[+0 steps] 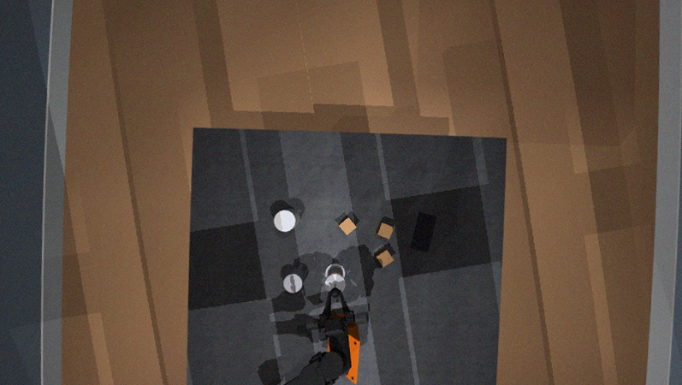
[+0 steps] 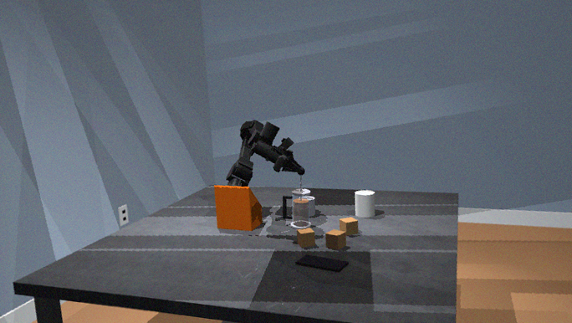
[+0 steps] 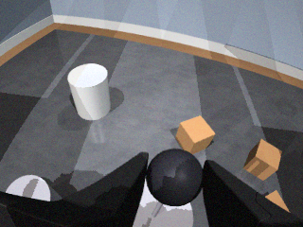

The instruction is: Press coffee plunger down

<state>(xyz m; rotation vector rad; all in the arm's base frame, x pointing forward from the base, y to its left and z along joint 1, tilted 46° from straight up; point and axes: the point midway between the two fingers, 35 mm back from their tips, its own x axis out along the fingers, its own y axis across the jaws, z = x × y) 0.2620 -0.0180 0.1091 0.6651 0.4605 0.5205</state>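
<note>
Now: the glass coffee press 3 cm behind my gripper tip and 11 cm below it. The rest, counted from my gripper tip: white cylinder (17 cm ahead, 22 cm to the left, 18 cm below); then flat dark slab (21 cm ahead, 33 cm to the right, 22 cm below).
</note>
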